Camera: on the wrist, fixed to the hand. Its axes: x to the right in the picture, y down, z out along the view.
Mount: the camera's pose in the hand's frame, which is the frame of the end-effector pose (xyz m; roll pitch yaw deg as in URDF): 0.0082 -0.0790 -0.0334 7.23 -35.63 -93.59
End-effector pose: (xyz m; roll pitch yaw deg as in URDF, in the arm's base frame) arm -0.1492 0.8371 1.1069 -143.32 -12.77 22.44
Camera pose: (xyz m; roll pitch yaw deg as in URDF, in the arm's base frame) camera -0.1735 0.8740 1.1809 172.33 -0.33 115.51
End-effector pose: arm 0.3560 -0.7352 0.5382 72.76 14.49 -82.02
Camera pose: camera 0.3625 -0.7207 0.4535 -14.76 34.77 173.89
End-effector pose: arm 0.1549 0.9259 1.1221 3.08 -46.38 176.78
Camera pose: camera 0.1264 1.0047 1.1021 57.06 -19.54 60.00
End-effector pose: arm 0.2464 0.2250 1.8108 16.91 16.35 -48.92
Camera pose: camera 0.1918 0.1874 1.7558 -11.15 -18.83 -136.40
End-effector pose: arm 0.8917 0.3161 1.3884 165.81 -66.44 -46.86
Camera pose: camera 0.9476 0.3804 1.4011 111.11 20.60 -3.42
